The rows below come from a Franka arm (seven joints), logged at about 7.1 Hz.
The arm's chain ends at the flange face. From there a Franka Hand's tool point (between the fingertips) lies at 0.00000 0.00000 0.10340 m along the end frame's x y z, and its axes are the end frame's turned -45 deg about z.
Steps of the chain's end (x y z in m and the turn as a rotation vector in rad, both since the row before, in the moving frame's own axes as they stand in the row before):
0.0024, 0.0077, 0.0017, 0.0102, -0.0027, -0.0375
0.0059, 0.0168, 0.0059, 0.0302, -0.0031, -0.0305
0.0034, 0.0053, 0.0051, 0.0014, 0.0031, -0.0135
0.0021, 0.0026, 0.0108, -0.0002, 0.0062, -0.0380
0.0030, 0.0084, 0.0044, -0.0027, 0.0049, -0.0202
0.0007, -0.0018, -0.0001, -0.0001, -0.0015, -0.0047
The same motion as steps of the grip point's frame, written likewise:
-0.0032, 0.0062, 0.0017, 0.0091, 0.0053, -0.0375
-0.0058, 0.0136, 0.0059, 0.0235, 0.0192, -0.0305
-0.0010, 0.0063, 0.0051, -0.0012, 0.0032, -0.0135
0.0001, 0.0038, 0.0108, -0.0045, 0.0042, -0.0380
-0.0037, 0.0086, 0.0044, -0.0054, 0.0016, -0.0202
0.0017, -0.0009, -0.0001, 0.0010, -0.0011, -0.0047

